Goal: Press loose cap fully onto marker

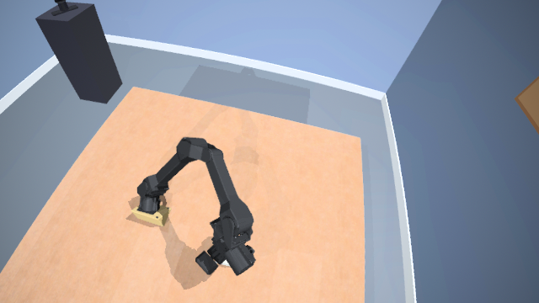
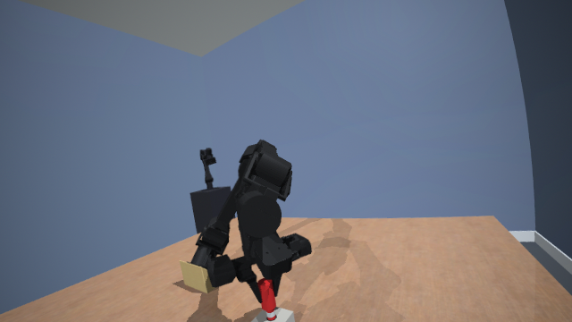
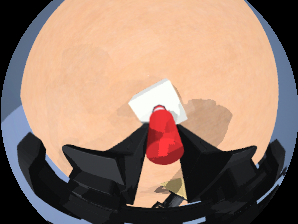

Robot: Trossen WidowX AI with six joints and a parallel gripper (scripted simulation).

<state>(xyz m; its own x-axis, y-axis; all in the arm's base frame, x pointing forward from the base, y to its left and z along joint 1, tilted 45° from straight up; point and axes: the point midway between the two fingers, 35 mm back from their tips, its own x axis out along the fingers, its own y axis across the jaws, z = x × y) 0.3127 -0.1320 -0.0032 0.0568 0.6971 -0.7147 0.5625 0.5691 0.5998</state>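
The red cap is 1 cm above my gripper tip.
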